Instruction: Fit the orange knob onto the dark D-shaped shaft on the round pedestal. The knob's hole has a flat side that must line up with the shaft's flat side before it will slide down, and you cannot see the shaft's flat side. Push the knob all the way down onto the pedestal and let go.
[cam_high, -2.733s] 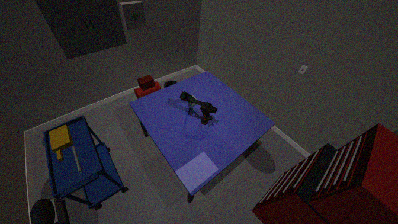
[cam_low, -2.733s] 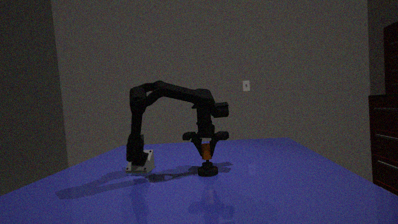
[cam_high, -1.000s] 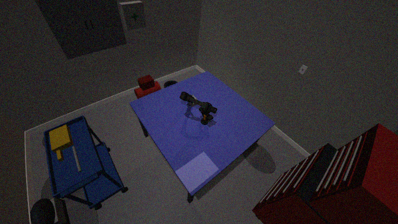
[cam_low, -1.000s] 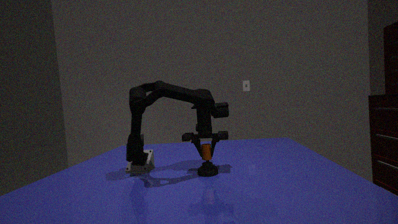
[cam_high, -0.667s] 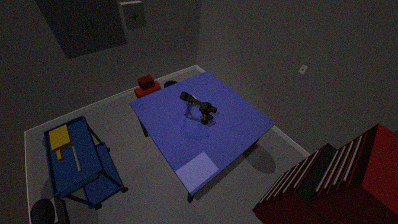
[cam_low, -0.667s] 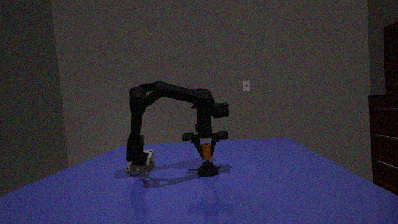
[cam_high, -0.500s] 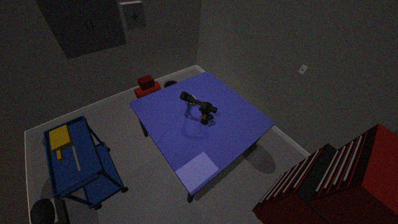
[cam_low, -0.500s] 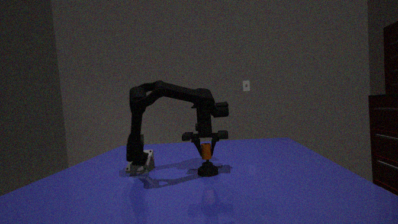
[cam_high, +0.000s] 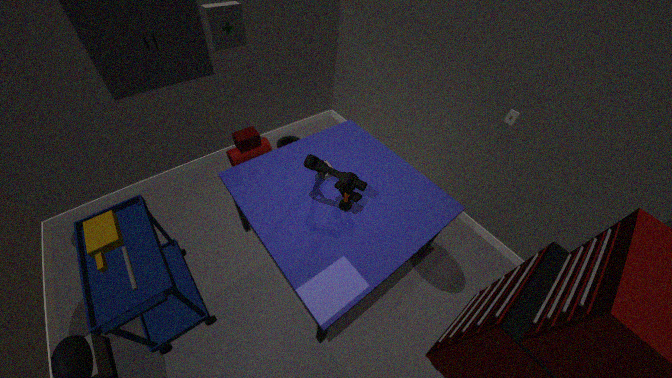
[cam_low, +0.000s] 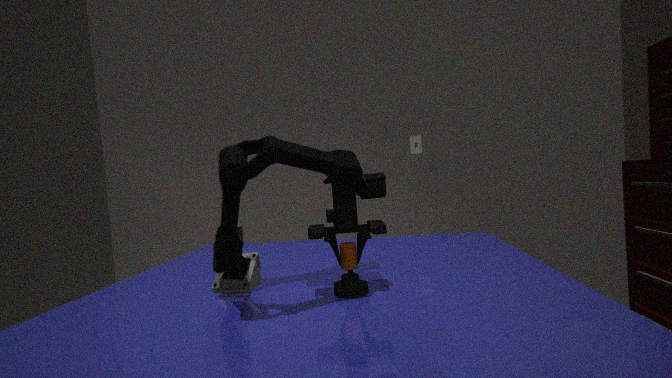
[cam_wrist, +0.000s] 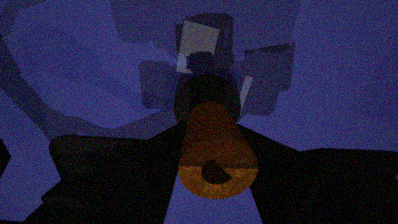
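Now: gripper tip 20 mm below the orange knob. Round my gripper tip: dark round pedestal: 40 mm below.
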